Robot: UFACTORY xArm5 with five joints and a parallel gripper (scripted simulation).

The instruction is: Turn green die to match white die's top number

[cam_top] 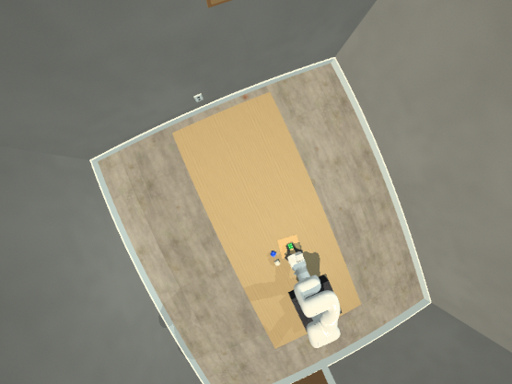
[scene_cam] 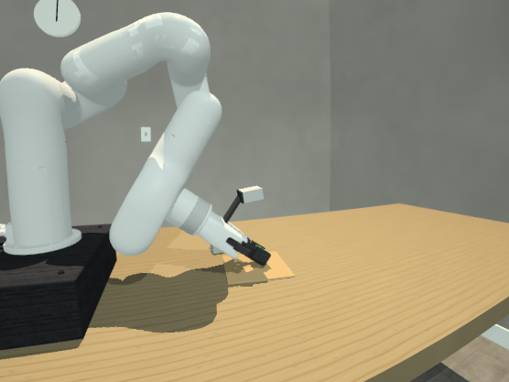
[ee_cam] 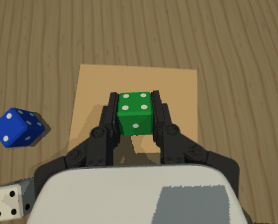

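Right now my hand is 1 cm above the green die. Also, from my hand: blue die: 13 cm to the left, 2 cm below, 1 cm ahead; tan mat: 3 cm below; white die: 13 cm to the left, 6 cm behind, 2 cm below.
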